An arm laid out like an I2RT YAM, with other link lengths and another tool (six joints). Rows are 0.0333 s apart.
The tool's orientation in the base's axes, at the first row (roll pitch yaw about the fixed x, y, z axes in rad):
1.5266 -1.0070 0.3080
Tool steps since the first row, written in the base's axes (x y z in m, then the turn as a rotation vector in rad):
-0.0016 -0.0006 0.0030 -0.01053 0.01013 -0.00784
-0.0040 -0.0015 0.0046 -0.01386 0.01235 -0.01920
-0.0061 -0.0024 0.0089 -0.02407 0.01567 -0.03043
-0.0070 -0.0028 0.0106 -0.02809 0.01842 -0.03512
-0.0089 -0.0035 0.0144 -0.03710 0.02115 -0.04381
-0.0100 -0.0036 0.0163 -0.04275 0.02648 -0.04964
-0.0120 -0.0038 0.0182 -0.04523 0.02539 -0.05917
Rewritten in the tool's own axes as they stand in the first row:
0.0016 0.0030 0.0002 -0.01035 0.00226 -0.01276
0.0016 0.0060 0.0005 -0.02129 -0.00155 -0.01605
0.0040 0.0103 0.0009 -0.03544 0.00009 -0.02225
0.0049 0.0120 0.0011 -0.04101 0.00029 -0.02608
0.0071 0.0157 0.0013 -0.05250 0.00244 -0.03132
0.0081 0.0177 0.0012 -0.05944 0.00281 -0.03811
0.0087 0.0203 0.0009 -0.06893 -0.00002 -0.03794

